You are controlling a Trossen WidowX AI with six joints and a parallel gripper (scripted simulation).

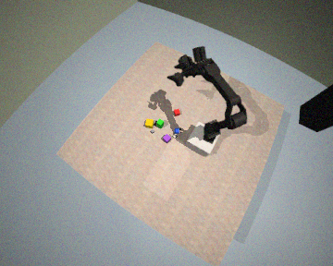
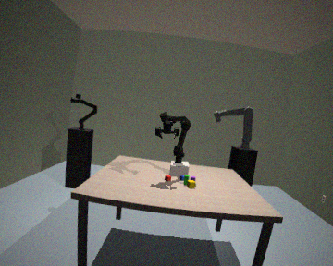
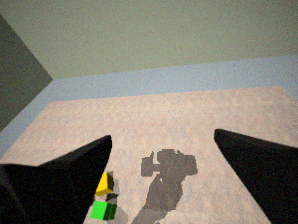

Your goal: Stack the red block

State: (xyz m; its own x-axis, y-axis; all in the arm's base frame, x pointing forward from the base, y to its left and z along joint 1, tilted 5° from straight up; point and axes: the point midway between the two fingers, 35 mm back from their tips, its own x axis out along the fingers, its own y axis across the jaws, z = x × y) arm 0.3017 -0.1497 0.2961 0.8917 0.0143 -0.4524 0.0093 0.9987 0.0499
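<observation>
Now: the red block 8 cm behind my gripper tip, 5 cm to the left of it and 33 cm below it. From my gripper tip the other things lie so: blue block (14 cm behind, 18 cm to the left, 33 cm below); then yellow block (5 cm ahead, 21 cm to the left, 33 cm below); then purple block (10 cm behind, 26 cm to the left, 33 cm below).
</observation>
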